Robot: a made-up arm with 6 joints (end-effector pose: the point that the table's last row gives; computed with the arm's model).
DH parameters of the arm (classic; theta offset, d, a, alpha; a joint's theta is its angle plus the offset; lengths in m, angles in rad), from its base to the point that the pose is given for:
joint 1: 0 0.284 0 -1.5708
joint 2: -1.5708 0 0.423 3.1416
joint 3: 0 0 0 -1.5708
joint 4: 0 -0.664 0 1.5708
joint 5: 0 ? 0 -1.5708
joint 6: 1.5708 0 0 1.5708
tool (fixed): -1.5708 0 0 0
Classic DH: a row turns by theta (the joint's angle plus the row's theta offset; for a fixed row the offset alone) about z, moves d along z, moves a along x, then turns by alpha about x.
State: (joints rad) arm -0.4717 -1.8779 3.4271 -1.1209 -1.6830 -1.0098
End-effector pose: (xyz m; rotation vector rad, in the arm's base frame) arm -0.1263 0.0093 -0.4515 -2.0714 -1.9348 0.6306
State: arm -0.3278 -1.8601 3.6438 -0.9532 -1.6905 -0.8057
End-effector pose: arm -0.0190 -0.0627 -0.3689 1.8690 2.2657 -0.4743
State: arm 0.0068 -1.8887 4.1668 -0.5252 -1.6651 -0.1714
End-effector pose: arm 0.2329 -0.0962 -0.0533 0.5699 1.8880 0.2492
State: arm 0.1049 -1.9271 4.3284 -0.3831 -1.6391 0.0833
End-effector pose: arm 0.2757 -0.0764 0.0759 0.1504 1.6431 0.4581
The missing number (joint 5, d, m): 0.113
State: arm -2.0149 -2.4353 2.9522 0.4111 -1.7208 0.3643
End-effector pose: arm -0.1690 -0.1142 -0.5279 1.8973 1.9618 -0.3766
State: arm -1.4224 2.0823 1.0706 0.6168 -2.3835 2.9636
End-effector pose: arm 0.0236 -0.7816 -0.4513 0.6396 0.3612 2.1575
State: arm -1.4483 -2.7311 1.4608 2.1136 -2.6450 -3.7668
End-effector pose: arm 0.0072 0.4191 -0.7281 -0.6689 -0.4760 -1.9015
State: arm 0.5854 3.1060 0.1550 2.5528 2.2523 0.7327
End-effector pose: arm -0.5729 -0.2670 -0.3261 1.6945 0.2882 1.6123
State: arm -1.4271 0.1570 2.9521 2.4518 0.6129 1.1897
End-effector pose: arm 0.0028 0.5893 0.8597 0.2766 -0.7819 1.0367
